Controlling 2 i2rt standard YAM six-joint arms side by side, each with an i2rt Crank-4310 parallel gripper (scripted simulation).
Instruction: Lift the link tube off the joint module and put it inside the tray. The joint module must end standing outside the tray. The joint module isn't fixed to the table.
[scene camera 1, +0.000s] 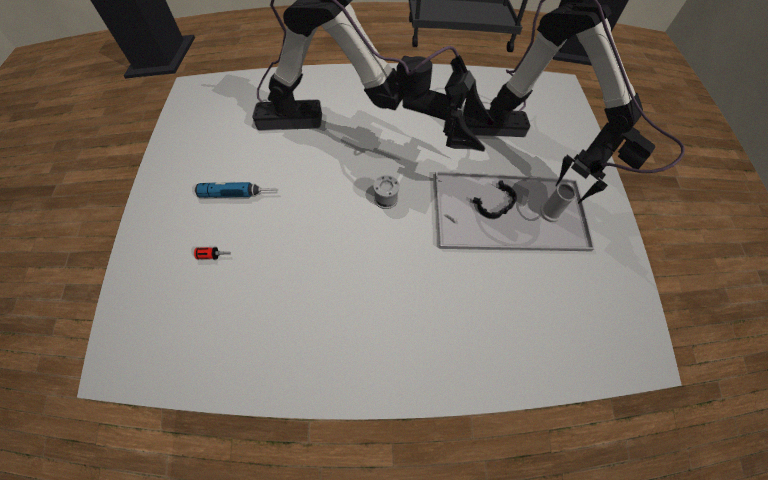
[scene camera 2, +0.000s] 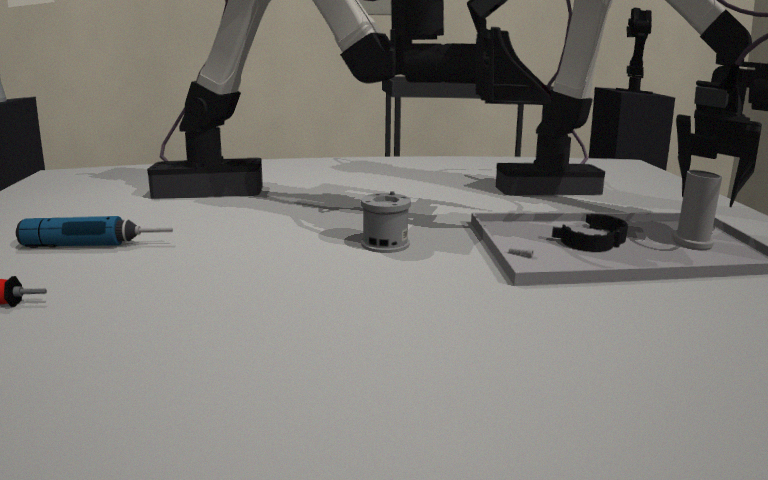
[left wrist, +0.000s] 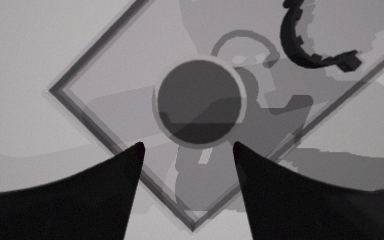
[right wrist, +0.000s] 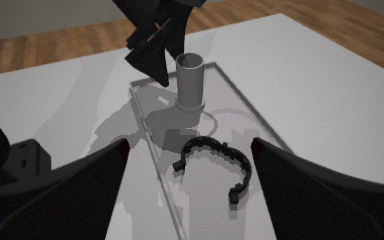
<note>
In view: my left gripper (scene camera 2: 706, 200), my right gripper (scene camera 2: 551, 97), a grey link tube (scene camera 2: 702, 188), a joint module (scene camera 2: 385, 224), a tray (left wrist: 106, 89) and a blue electric screwdriver (scene camera 2: 104, 230).
The grey link tube is seen too in scene camera 1 (scene camera 1: 564, 194), in the left wrist view (left wrist: 199, 101) and in the right wrist view (right wrist: 189, 66). The joint module is seen too in scene camera 1 (scene camera 1: 386, 187). The tray shows as well in the right wrist view (right wrist: 200, 194). The left wrist view misses the joint module: it is out of frame. The right wrist view does not show the joint module: it is out of frame.
</note>
